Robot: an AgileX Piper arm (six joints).
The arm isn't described. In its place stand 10 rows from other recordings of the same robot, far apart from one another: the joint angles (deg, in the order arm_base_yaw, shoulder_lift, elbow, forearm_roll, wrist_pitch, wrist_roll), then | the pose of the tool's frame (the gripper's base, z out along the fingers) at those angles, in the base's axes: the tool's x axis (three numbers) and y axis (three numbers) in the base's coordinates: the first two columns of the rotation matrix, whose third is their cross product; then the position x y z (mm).
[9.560 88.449 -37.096 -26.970 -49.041 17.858] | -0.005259 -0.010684 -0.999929 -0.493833 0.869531 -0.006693 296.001 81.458 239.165
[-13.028 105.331 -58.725 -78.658 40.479 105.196] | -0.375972 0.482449 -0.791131 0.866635 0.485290 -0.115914 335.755 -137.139 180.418
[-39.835 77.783 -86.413 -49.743 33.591 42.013] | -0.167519 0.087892 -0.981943 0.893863 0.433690 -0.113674 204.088 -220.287 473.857
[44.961 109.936 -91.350 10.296 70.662 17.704] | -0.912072 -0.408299 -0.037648 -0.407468 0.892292 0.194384 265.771 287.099 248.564
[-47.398 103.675 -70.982 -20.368 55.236 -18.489] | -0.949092 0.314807 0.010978 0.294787 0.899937 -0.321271 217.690 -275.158 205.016
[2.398 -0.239 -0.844 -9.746 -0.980 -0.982] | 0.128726 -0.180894 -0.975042 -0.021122 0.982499 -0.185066 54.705 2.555 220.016
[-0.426 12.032 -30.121 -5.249 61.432 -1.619] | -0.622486 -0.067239 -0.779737 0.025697 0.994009 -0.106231 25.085 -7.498 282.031
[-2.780 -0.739 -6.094 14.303 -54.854 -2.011] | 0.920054 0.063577 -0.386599 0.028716 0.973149 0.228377 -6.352 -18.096 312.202
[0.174 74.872 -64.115 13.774 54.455 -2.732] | -0.866653 0.089331 -0.490850 -0.020383 0.976679 0.213737 260.630 18.421 325.538
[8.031 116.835 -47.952 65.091 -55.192 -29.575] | -0.306565 0.201543 -0.930268 0.685584 0.724724 -0.068919 349.271 -19.159 109.288
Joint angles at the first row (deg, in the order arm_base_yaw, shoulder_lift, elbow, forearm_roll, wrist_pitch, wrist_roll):
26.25 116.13 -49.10 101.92 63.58 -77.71
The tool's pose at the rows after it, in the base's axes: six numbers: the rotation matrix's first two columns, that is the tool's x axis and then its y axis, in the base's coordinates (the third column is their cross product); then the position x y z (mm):
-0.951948 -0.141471 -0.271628 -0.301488 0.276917 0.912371 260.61 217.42 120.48
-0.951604 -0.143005 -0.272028 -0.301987 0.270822 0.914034 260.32 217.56 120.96
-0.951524 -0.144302 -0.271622 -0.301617 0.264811 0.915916 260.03 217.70 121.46
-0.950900 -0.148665 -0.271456 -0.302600 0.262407 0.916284 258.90 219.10 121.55
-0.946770 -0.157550 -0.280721 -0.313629 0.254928 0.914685 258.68 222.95 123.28
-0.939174 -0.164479 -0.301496 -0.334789 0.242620 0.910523 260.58 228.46 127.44
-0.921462 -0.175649 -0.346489 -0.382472 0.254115 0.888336 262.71 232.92 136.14
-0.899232 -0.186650 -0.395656 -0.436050 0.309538 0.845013 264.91 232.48 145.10
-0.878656 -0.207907 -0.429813 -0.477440 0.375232 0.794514 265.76 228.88 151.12
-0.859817 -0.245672 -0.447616 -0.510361 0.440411 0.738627 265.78 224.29 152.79
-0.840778 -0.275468 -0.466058 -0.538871 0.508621 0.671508 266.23 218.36 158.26
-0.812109 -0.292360 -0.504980 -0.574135 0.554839 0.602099 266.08 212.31 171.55
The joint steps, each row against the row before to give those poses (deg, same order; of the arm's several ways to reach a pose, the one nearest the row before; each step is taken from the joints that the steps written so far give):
0.00 0.00 0.00 0.00 0.00 -0.06
0.00 0.00 0.00 0.00 0.37 -0.05
0.00 0.00 0.00 0.00 0.37 0.00
0.30 0.00 0.00 0.05 0.04 0.00
0.62 0.00 -0.58 0.00 0.00 0.00
0.70 -0.07 -1.24 0.08 -0.09 0.00
0.69 -1.35 -1.22 -0.85 -2.06 0.00
0.28 -2.39 -0.56 -2.12 -4.61 0.51
0.02 -2.28 -0.07 -3.33 -4.76 1.26
0.00 -1.60 0.01 -4.71 -4.35 2.03
0.00 -2.30 0.00 -5.53 -4.75 3.36
0.00 -3.32 0.00 -5.05 -3.89 3.10

